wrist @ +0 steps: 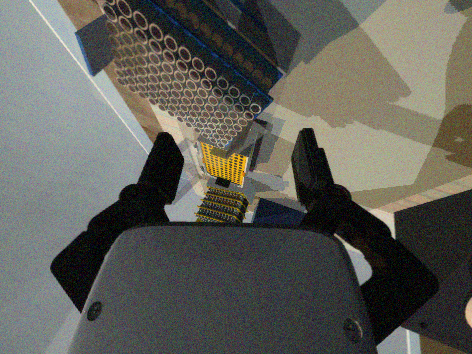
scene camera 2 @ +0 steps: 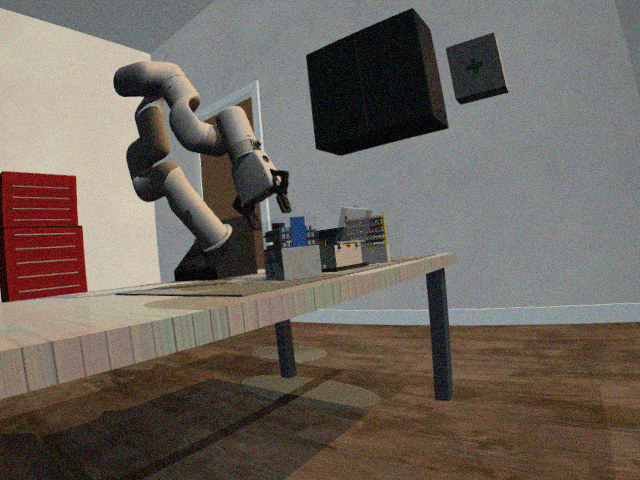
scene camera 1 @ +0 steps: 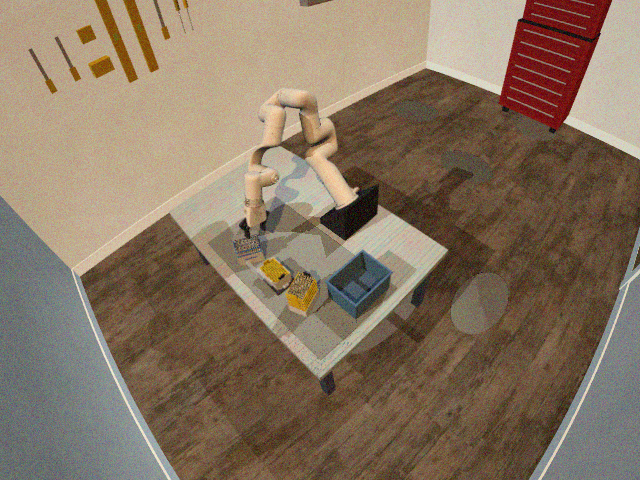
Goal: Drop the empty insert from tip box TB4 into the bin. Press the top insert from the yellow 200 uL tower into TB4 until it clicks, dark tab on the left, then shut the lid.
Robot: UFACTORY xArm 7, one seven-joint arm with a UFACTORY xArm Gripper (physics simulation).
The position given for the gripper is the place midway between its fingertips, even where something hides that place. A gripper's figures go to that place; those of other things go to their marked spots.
The gripper (wrist: 234,144) is 0.12 m from the lens. A yellow perforated insert (wrist: 232,171) is 0.32 m from the lens. A tip box lid (wrist: 191,174) is 0.36 m from the lens. The marked spots on the tip box lid and the yellow perforated insert are 0.09 m apart.
